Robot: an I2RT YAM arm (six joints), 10 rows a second.
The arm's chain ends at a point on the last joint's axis. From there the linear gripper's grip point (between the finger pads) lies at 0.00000 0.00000 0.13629 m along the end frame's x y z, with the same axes.
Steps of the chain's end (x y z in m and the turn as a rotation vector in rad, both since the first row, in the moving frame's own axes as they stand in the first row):
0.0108 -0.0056 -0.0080 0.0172 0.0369 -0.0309
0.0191 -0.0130 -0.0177 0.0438 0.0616 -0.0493
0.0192 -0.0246 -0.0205 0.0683 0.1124 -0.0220
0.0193 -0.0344 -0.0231 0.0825 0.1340 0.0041
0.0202 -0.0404 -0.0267 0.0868 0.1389 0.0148
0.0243 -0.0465 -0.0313 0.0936 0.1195 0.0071
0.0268 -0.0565 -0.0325 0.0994 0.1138 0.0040
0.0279 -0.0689 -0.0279 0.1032 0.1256 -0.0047
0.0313 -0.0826 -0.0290 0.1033 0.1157 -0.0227
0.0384 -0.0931 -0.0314 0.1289 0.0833 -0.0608
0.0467 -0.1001 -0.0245 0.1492 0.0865 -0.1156
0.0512 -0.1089 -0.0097 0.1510 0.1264 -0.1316
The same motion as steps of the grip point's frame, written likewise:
0.0158 -0.0080 -0.0081 0.0172 0.0369 -0.0309
0.0273 -0.0192 -0.0181 0.0438 0.0616 -0.0493
0.0344 -0.0340 -0.0217 0.0683 0.1124 -0.0220
0.0375 -0.0456 -0.0248 0.0825 0.1340 0.0041
0.0391 -0.0520 -0.0285 0.0868 0.1389 0.0148
0.0406 -0.0591 -0.0329 0.0936 0.1195 0.0071
0.0423 -0.0700 -0.0341 0.0994 0.1138 0.0040
0.0449 -0.0829 -0.0297 0.1032 0.1256 -0.0047
0.0468 -0.0968 -0.0306 0.1033 0.1157 -0.0227
0.0492 -0.1109 -0.0330 0.1289 0.0833 -0.0608
0.0572 -0.1210 -0.0265 0.1492 0.0865 -0.1156
0.0669 -0.1304 -0.0123 0.1510 0.1264 -0.1316

